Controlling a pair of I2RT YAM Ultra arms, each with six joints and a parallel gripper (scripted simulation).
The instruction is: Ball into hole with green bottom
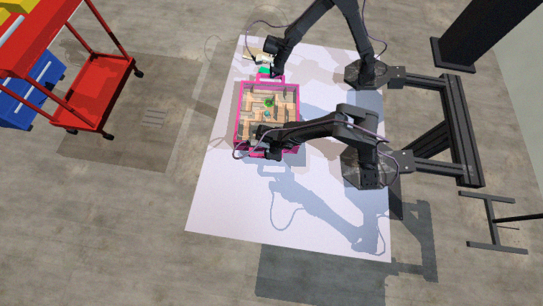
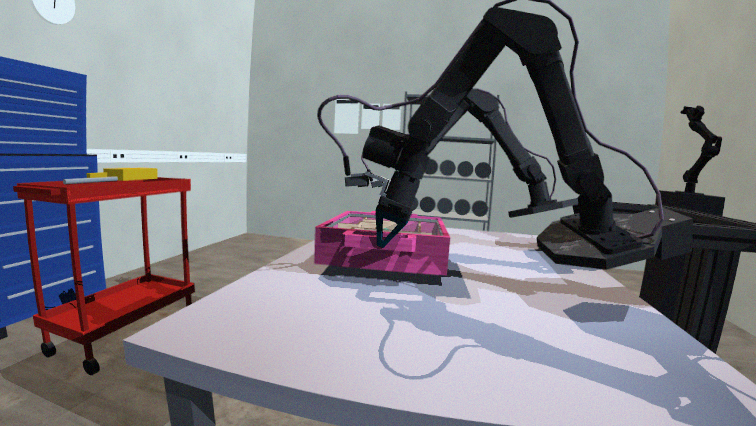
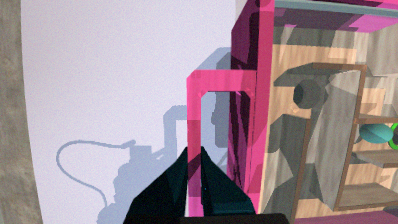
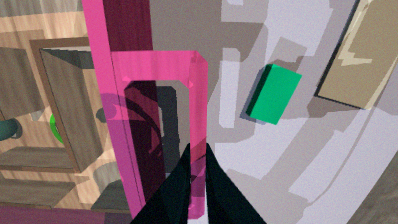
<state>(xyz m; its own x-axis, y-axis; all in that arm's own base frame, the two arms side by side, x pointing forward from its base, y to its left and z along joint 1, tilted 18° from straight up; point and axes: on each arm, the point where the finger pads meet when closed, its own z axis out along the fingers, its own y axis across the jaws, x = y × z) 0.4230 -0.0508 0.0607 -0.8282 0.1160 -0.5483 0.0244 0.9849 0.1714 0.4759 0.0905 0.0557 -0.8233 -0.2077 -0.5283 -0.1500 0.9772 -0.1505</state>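
Now: the green block 50 mm ahead of my right hand, 100 mm to the right of it and 80 mm below it. Round my right hand: beige card (130 mm ahead, 230 mm to the right, 90 mm below); pink-framed maze board (20 mm behind, 230 mm to the left, 20 mm below).
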